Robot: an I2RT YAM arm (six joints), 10 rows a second.
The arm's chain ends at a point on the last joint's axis. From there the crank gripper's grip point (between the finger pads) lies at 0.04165 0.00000 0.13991 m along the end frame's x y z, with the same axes.
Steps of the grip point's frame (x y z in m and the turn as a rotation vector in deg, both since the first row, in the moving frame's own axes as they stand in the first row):
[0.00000 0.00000 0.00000 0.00 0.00 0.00]
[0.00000 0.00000 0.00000 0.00 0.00 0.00]
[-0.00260 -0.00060 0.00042 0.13 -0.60 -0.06]
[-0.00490 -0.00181 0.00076 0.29 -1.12 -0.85]
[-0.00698 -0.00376 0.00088 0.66 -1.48 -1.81]
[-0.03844 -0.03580 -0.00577 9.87 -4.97 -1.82]
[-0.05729 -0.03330 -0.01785 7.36 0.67 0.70]
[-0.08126 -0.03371 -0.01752 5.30 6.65 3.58]
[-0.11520 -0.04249 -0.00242 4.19 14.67 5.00]
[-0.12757 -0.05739 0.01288 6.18 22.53 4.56]
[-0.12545 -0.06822 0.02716 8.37 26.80 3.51]
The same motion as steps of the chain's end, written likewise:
[0.00000 0.00000 0.00000 0.00 0.00 0.00]
[0.00000 0.00000 0.00000 0.00 0.00 0.00]
[-0.00113 -0.00024 -0.00001 0.13 -0.60 -0.06]
[-0.00215 -0.00050 -0.00002 0.29 -1.12 -0.85]
[-0.00331 -0.00088 -0.00013 0.66 -1.48 -1.81]
[-0.02582 -0.01042 -0.00665 9.87 -4.97 -1.82]
[-0.05903 -0.01593 -0.01623 7.36 0.67 0.70]
[-0.09747 -0.02414 -0.01129 5.30 6.65 3.58]
[-0.14949 -0.03792 0.01290 4.19 14.67 5.00]
[-0.17830 -0.04898 0.04008 6.18 22.53 4.56]
[-0.18434 -0.05441 0.06214 8.37 26.80 3.51]

